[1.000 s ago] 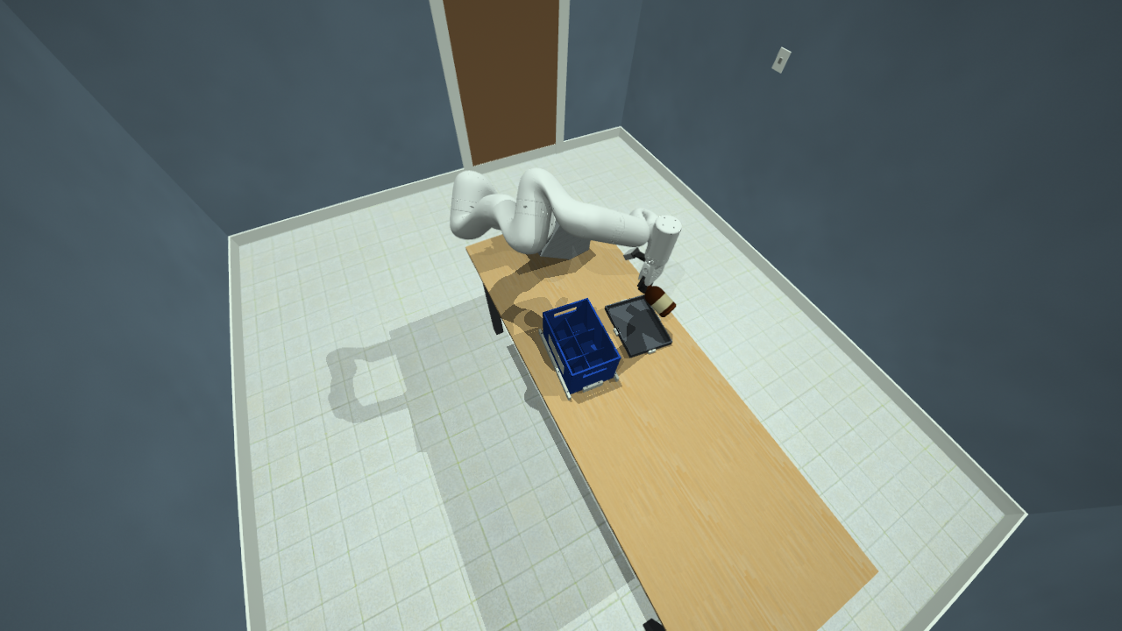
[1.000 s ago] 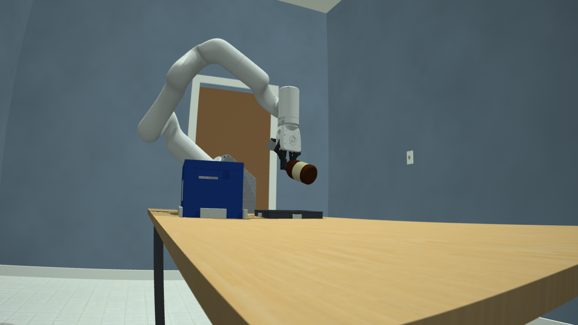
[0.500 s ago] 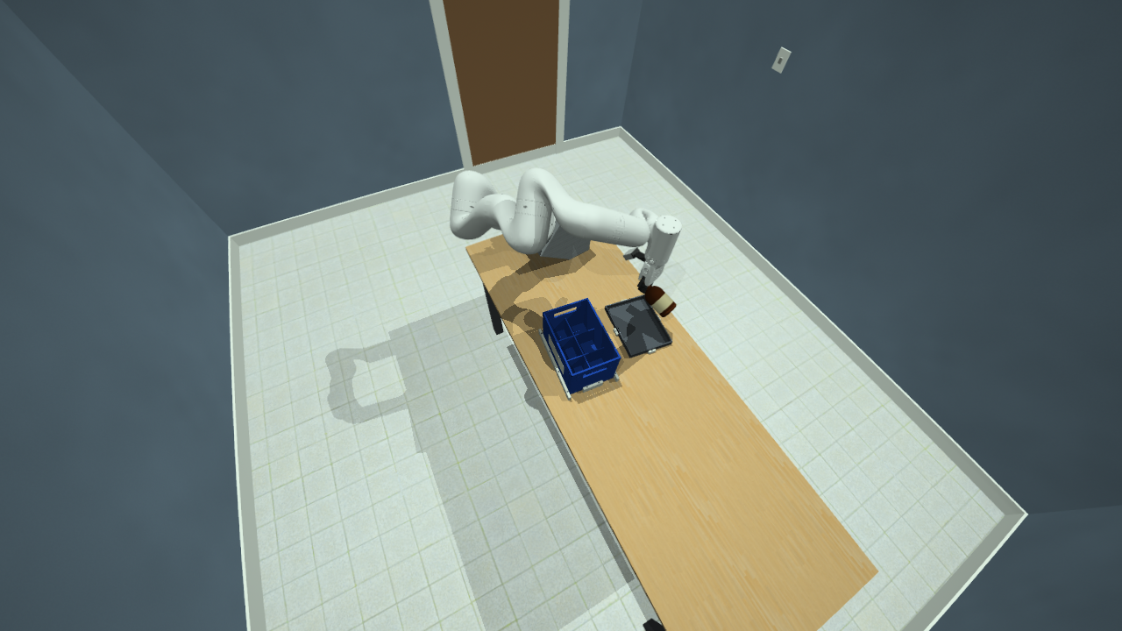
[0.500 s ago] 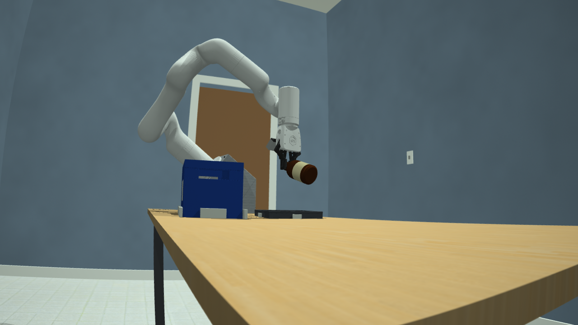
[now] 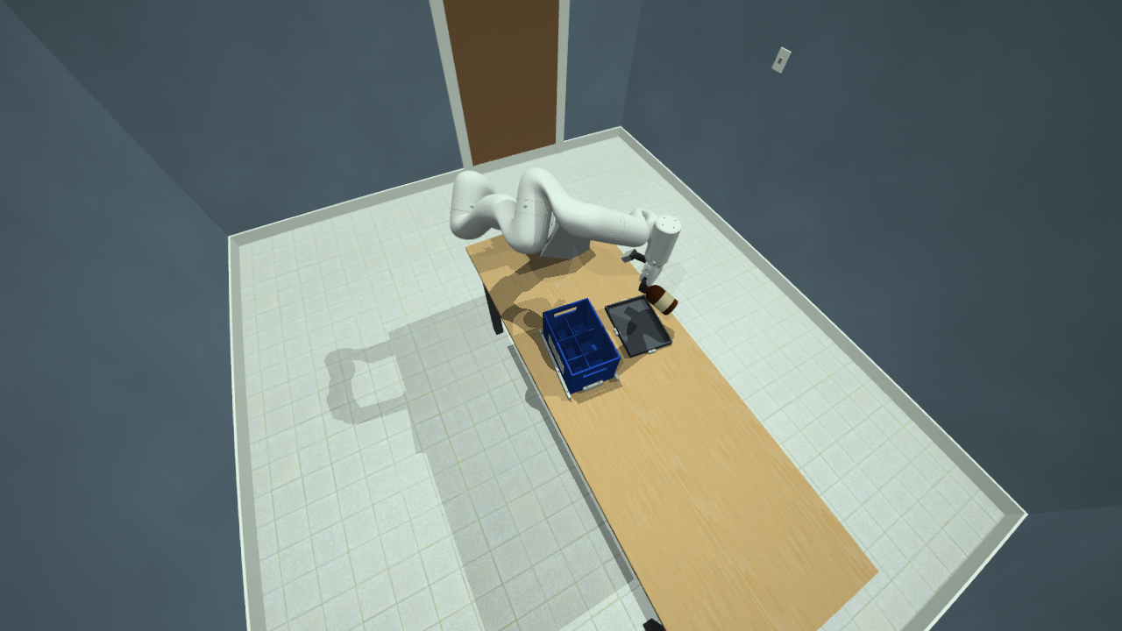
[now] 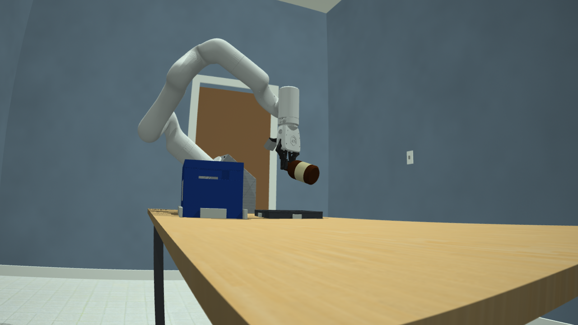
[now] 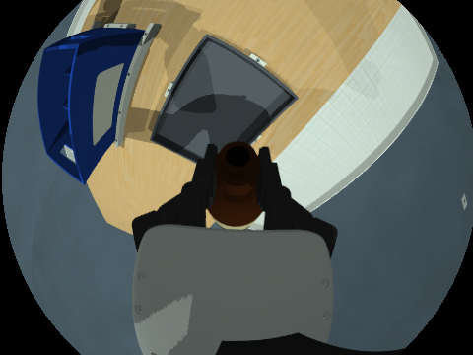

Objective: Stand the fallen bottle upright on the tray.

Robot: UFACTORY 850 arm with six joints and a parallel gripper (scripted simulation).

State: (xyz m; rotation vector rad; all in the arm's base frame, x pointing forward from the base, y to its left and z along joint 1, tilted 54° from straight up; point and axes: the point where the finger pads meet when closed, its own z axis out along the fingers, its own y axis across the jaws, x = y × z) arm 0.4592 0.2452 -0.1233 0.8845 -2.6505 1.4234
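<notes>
Now: the bottle 50 mm ahead of my hand, 30 mm to the left of it and 20 mm below it. Round my hand: dark tray 60 mm ahead, 20 mm to the right, 190 mm below; blue crate 80 mm ahead, 320 mm to the right, 120 mm below.
</notes>
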